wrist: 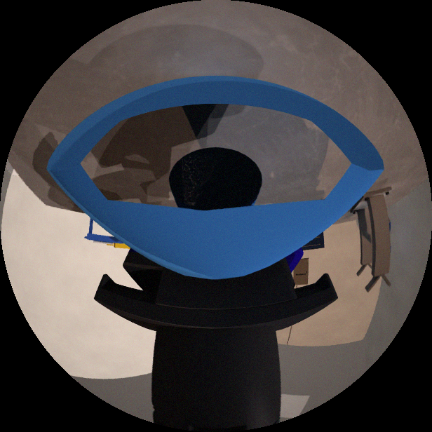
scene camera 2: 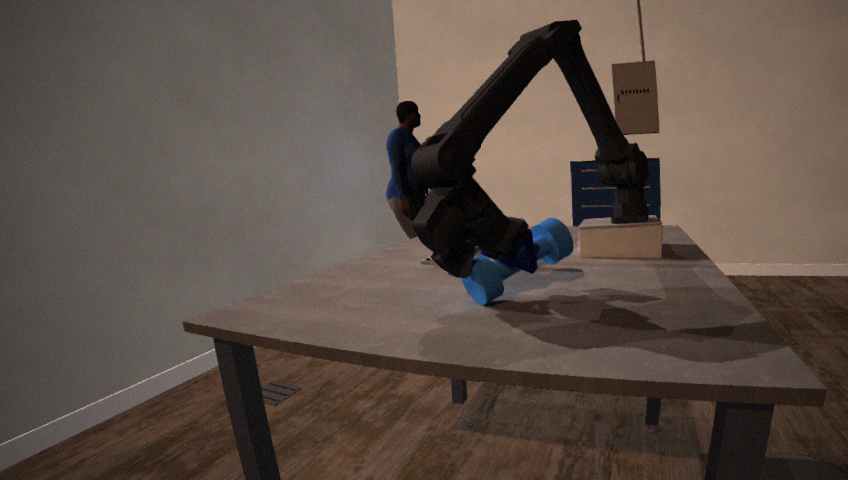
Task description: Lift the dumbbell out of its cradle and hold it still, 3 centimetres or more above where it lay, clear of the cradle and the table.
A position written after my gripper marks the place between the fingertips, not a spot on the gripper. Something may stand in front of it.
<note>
I see my gripper (scene camera 2: 528, 268), a blue dumbbell (scene camera 2: 485, 283) and a cradle (wrist: 373, 222).
</note>
